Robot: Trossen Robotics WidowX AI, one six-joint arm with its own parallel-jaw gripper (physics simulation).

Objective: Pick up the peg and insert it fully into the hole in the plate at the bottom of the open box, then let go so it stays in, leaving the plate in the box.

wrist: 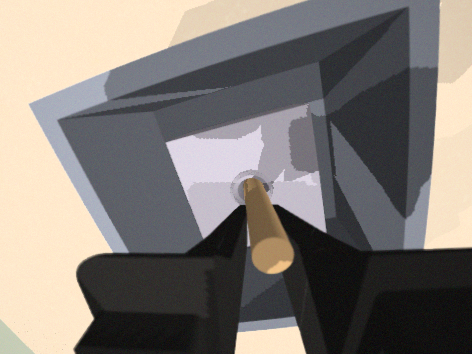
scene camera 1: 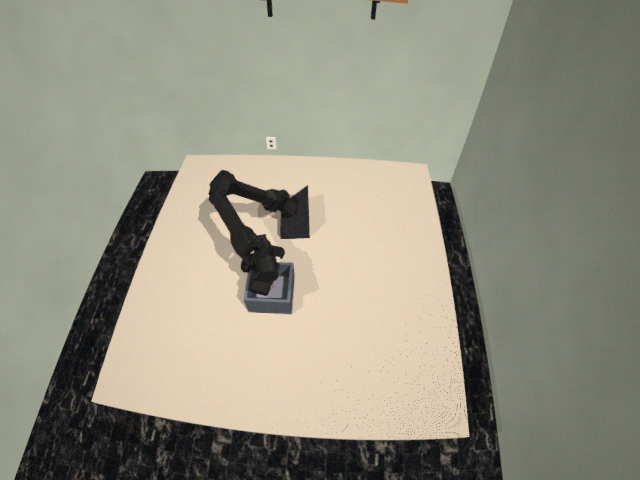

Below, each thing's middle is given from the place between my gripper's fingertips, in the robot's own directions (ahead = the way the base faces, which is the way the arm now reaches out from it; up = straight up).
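Tan peg [wrist: 271,251]: 10 mm above my hand and 10 mm to the right of it. Pale plate [wrist: 277,147]: 50 mm below my hand. Blue-grey box [scene camera 1: 253,304]: 30 mm below my hand.
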